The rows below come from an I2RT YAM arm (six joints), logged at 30 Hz.
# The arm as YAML. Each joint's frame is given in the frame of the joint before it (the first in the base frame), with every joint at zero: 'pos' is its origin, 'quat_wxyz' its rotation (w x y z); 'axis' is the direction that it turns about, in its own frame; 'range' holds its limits. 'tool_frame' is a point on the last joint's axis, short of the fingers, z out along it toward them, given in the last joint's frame.
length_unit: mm
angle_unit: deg
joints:
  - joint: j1
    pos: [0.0, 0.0, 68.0]
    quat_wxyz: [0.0, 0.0, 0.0, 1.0]
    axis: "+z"
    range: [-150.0, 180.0]
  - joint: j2
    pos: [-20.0, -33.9, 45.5]
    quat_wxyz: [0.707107, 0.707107, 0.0, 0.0]
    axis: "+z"
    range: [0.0, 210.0]
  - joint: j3
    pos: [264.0, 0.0, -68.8]
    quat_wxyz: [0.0, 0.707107, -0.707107, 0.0]
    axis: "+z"
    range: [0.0, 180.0]
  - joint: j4
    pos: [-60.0, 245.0, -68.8]
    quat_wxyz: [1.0, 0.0, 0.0, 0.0]
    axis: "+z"
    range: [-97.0, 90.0]
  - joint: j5
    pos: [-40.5, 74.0, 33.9]
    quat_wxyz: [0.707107, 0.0, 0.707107, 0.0]
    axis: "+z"
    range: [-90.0, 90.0]
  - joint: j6
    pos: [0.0, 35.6, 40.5]
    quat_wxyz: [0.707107, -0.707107, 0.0, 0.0]
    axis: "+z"
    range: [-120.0, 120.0]
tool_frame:
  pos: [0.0, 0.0, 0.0]
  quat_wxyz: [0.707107, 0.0, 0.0, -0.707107]
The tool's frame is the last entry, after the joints.
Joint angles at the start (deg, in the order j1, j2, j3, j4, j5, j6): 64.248, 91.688, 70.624, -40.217, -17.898, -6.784
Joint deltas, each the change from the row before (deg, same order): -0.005, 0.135, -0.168, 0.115, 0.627, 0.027; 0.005, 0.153, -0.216, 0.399, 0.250, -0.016; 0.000, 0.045, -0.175, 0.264, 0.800, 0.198; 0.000, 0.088, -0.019, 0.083, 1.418, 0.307; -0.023, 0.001, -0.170, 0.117, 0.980, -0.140; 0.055, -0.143, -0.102, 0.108, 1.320, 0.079; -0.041, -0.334, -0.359, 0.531, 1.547, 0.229; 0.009, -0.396, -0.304, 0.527, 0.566, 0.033
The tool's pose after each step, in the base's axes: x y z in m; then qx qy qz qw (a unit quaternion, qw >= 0). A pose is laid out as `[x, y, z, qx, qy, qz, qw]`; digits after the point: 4 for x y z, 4 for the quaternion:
[0.1339, 0.3018, 0.2491, -0.5865, 0.7586, 0.2447, 0.1436]
[0.1342, 0.3023, 0.2475, -0.5864, 0.7590, 0.2430, 0.1450]
[0.1348, 0.3022, 0.2464, -0.5843, 0.7617, 0.2377, 0.1483]
[0.1357, 0.3022, 0.2457, -0.5807, 0.7663, 0.2278, 0.1536]
[0.1363, 0.3018, 0.2448, -0.5804, 0.7679, 0.2203, 0.1577]
[0.1366, 0.3013, 0.2449, -0.5786, 0.7704, 0.2115, 0.1642]
[0.1374, 0.3003, 0.2452, -0.5745, 0.7736, 0.2026, 0.1743]
[0.1373, 0.2995, 0.2461, -0.5732, 0.7734, 0.2010, 0.1812]

